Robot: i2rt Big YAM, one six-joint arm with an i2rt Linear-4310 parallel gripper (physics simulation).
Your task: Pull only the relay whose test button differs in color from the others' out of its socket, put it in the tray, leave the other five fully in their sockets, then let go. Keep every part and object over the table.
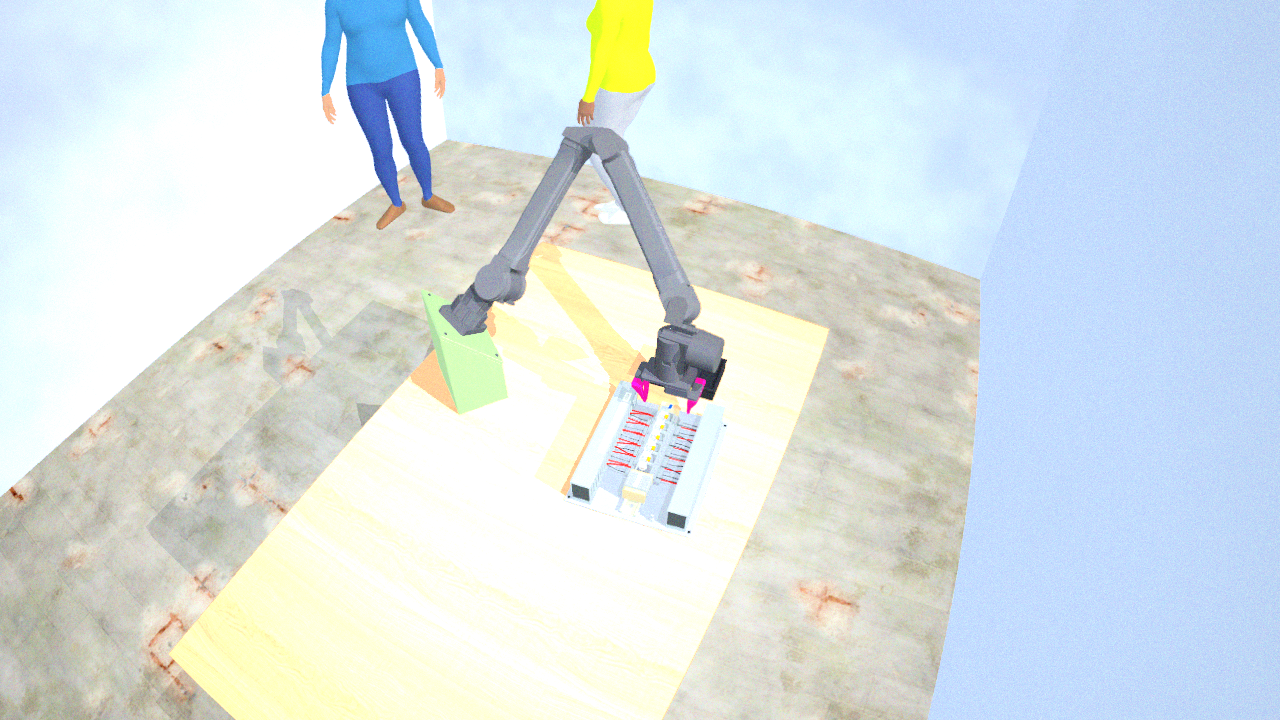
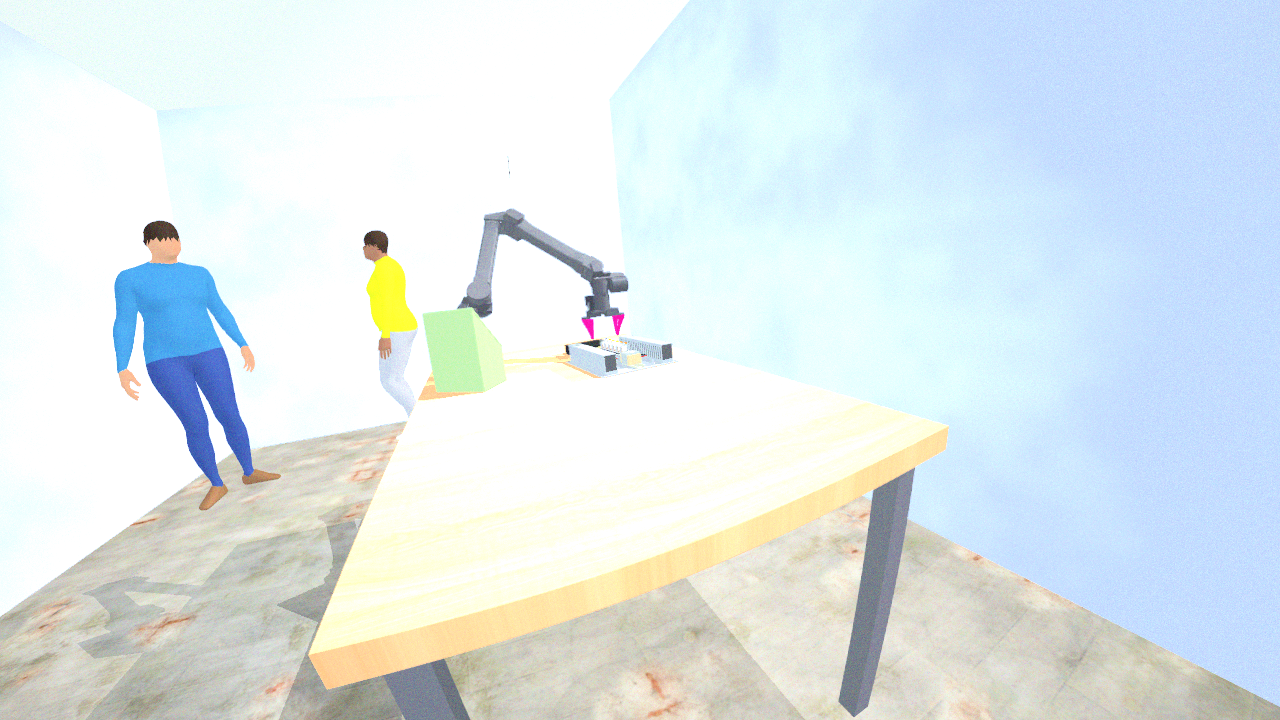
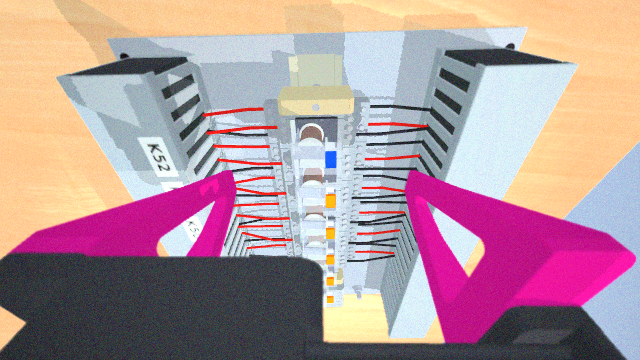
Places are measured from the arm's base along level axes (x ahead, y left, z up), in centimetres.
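Pixels of known places: gripper, fingertip midpoint: (image 1: 666, 406) (image 2: 605, 337) (image 3: 320, 180); arm's base, origin of the base link: (image 1: 461, 321) (image 2: 459, 330).
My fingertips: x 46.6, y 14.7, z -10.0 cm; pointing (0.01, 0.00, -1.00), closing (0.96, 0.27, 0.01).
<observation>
For each thing: its top centre in the pictures, then the offset to it from my fingertips. "spot": a spot on its surface instead.
- relay with the blue test button, middle of its top: (image 3: 316, 160) (image 1: 666, 405) dx -0.4, dy +0.7, dz -0.7 cm
- tan end block, middle of its top: (image 3: 315, 107) (image 1: 668, 407) dx -1.0, dy +2.6, dz -3.6 cm
- black tray, surface spot: (image 1: 714, 386) spot: dx +3.6, dy +14.7, dz -4.1 cm
The relay with the blue test button (image 1: 670, 406) (image 3: 330, 159) sits in its socket at the row's end nearest the arm, beside a tan end block (image 3: 316, 101). The other relays, with orange test buttons, follow in one row; the nearest of them (image 3: 330, 201) is next to the blue one. All appear seated. My gripper (image 1: 667, 404) (image 2: 604, 335) (image 3: 320, 180) has magenta fingers, is open and empty, and hangs a little above the assembly, one finger to each side of the row. The black tray (image 1: 714, 386) stands beyond the row's arm end, partly hidden behind the gripper.
Raised slotted wire ducts (image 1: 600, 445) (image 3: 520, 115) flank the row, with red and black wires running to the sockets. Labels, including K52 (image 3: 158, 157), are on the left duct. A green wedge block (image 1: 474, 368) (image 2: 458, 353) stands left by the arm base. Two people stand beyond the table.
</observation>
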